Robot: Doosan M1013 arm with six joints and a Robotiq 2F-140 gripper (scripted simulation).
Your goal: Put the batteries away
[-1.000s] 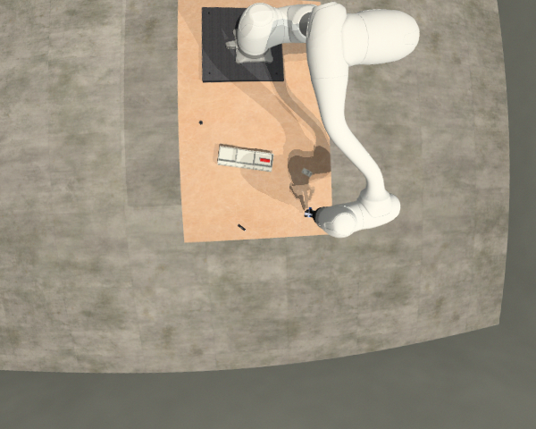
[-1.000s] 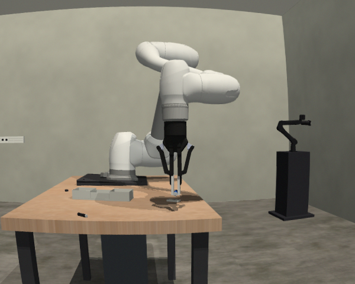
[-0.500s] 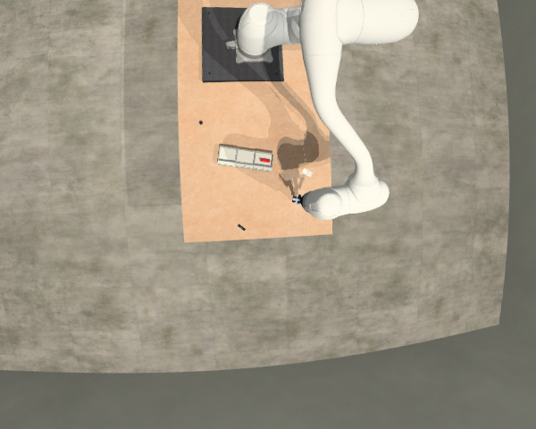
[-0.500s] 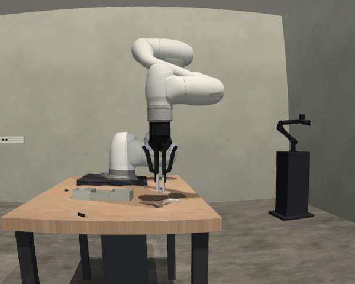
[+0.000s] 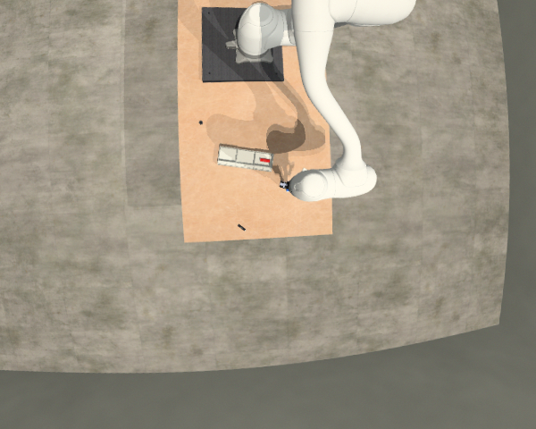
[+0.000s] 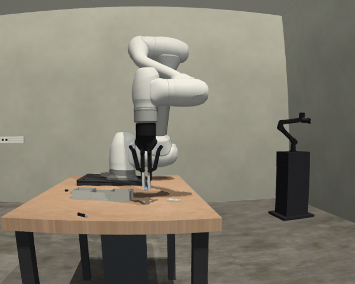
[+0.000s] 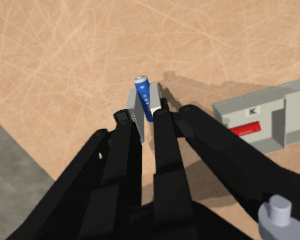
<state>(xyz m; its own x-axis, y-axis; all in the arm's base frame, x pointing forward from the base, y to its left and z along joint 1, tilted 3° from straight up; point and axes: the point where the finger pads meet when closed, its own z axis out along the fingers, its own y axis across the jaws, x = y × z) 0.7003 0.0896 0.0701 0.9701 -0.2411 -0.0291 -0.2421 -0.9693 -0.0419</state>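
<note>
The red battery is 130 mm behind my hand, 90 mm to the right of it and 80 mm below it. The rest, counted from my hand: grey bin row (180 mm to the right, 150 mm behind, 80 mm below); small white flat piece (110 mm to the left, 90 mm below, 60 mm behind); blue battery (30 mm below).
</note>
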